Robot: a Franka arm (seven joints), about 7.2 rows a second.
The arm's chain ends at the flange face. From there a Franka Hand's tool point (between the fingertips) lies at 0.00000 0.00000 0.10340 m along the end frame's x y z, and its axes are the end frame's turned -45 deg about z.
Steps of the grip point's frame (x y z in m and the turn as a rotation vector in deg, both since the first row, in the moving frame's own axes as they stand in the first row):
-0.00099 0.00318 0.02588 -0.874 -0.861 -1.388
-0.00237 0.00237 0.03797 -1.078 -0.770 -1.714
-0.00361 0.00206 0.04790 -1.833 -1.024 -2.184
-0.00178 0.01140 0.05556 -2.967 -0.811 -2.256
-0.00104 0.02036 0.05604 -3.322 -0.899 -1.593
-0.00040 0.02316 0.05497 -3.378 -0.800 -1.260
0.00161 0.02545 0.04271 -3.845 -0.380 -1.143
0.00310 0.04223 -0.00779 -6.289 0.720 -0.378
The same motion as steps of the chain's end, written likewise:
0.00151 0.00074 0.02590 -1.227 0.009 -1.388
-0.00043 0.00100 0.03800 -1.307 0.218 -1.714
-0.00220 0.00038 0.04797 -2.020 0.572 -2.184
0.00396 0.00456 0.05571 -2.671 1.525 -2.256
0.01050 0.00979 0.05623 -2.985 1.713 -1.593
0.01275 0.01137 0.05516 -2.954 1.823 -1.260
0.01466 0.01151 0.04295 -2.988 2.450 -1.143
0.02310 0.02061 -0.00716 -3.938 4.956 -0.378

